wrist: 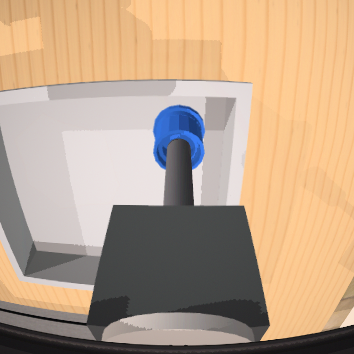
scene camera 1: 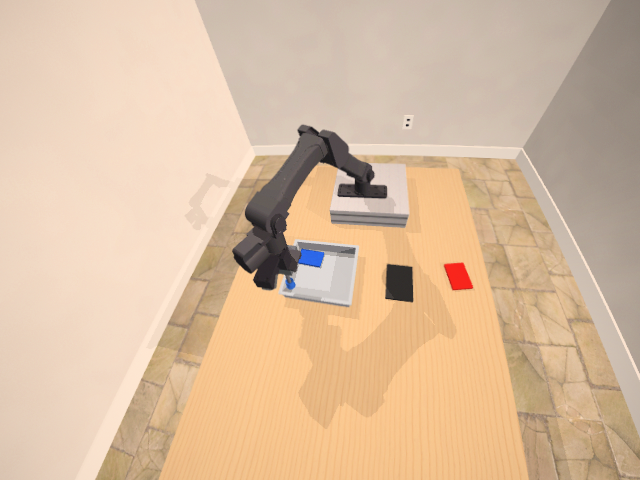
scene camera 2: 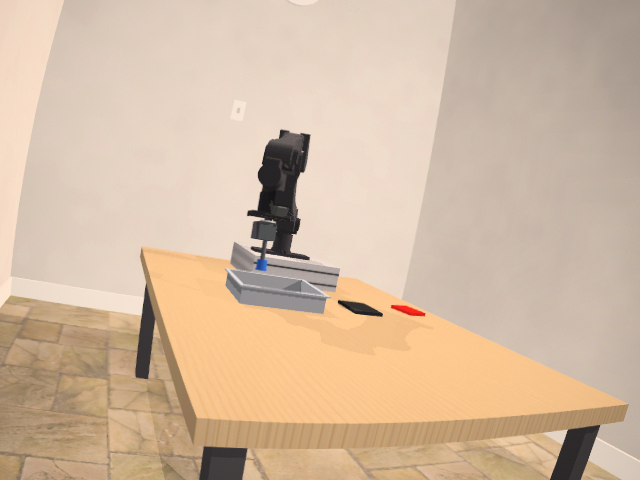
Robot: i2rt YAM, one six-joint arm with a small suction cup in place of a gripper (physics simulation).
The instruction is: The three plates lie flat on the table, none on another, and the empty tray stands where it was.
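Note:
A blue plate lies inside the grey tray, at its back left corner in scene camera 1. The tray's walls hide the plate in scene camera 2, and it does not show in the wrist view. A black plate lies flat on the table, right of the tray. A red plate lies flat further right, apart from the black one. My suction cup is open, with nothing on it, above the tray's front left part in scene camera 1.
The arm's base stands on a grey layered block at the back of the wooden table. The red plate lies near the table's right edge. The tray's raised walls stand around the blue plate.

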